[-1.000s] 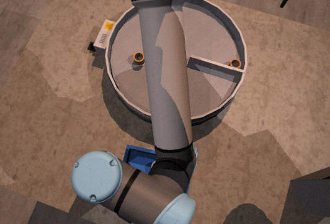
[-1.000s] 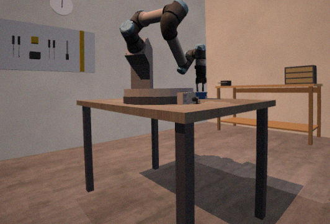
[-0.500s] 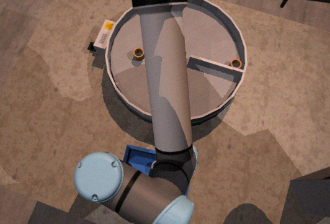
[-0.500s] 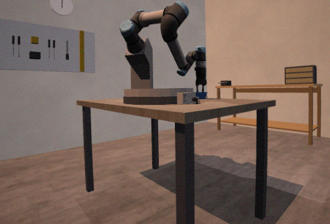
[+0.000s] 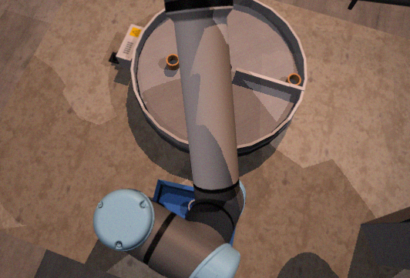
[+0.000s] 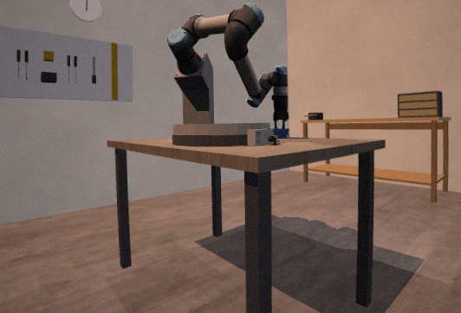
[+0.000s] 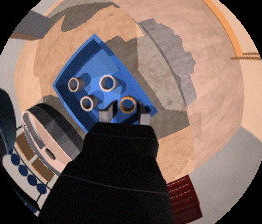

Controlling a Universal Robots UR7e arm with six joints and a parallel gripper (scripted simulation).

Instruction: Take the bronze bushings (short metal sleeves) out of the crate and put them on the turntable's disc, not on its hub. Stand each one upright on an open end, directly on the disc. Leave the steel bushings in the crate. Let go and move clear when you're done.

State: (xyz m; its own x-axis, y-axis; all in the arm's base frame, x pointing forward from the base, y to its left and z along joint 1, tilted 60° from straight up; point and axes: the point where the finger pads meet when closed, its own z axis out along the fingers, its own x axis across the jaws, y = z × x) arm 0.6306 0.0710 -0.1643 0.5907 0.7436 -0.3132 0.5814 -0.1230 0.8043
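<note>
My gripper is now 60 mm past the blue crate, 30 mm to the left of it and 30 mm above it. From my hand the other things lie so: turntable disc (390 mm to the right, 80 mm behind).
</note>
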